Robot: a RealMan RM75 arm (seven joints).
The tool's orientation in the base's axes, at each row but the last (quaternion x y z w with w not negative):
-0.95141, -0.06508, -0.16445, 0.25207
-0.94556, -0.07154, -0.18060, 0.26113
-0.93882, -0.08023, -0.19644, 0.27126
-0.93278, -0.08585, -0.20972, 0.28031
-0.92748, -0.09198, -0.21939, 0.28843
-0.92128, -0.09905, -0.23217, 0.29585
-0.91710, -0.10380, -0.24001, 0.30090
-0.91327, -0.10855, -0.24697, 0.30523
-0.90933, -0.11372, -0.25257, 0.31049
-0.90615, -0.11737, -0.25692, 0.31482
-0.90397, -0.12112, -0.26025, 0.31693
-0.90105, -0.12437, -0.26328, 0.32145
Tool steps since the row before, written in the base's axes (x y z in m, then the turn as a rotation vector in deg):
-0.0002, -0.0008, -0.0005, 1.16, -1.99, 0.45
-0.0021, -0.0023, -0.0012, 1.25, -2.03, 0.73
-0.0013, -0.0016, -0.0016, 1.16, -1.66, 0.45
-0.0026, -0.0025, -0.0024, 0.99, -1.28, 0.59
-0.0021, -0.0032, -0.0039, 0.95, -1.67, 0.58
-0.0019, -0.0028, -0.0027, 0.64, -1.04, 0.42
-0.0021, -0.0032, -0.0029, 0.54, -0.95, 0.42
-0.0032, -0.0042, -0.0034, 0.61, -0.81, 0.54
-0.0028, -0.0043, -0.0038, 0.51, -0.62, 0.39
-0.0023, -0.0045, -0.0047, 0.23, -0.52, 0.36
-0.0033, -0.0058, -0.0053, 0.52, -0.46, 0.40
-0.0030, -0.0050, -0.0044, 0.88, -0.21, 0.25
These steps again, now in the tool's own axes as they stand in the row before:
-0.0004, 0.0009, 0.0000, 1.16, 1.75, -1.04
-0.0025, 0.0020, -0.0009, 1.35, 1.68, -1.26
-0.0019, 0.0018, 0.0000, 1.17, 1.48, -0.87
-0.0035, 0.0025, -0.0005, 1.09, 1.05, -0.82
-0.0038, 0.0039, 0.0003, 1.04, 1.36, -1.05
-0.0031, 0.0030, -0.0004, 0.72, 0.83, -0.68
-0.0034, 0.0033, -0.0007, 0.63, 0.73, -0.66
-0.0047, 0.0039, -0.0014, 0.76, 0.58, -0.63
-0.0046, 0.0043, -0.0012, 0.61, 0.47, -0.45
-0.0047, 0.0050, -0.0006, 0.36, 0.31, -0.48
-0.0060, 0.0059, -0.0015, 0.63, 0.35, -0.35
-0.0052, 0.0049, -0.0015, 0.86, 0.38, 0.05

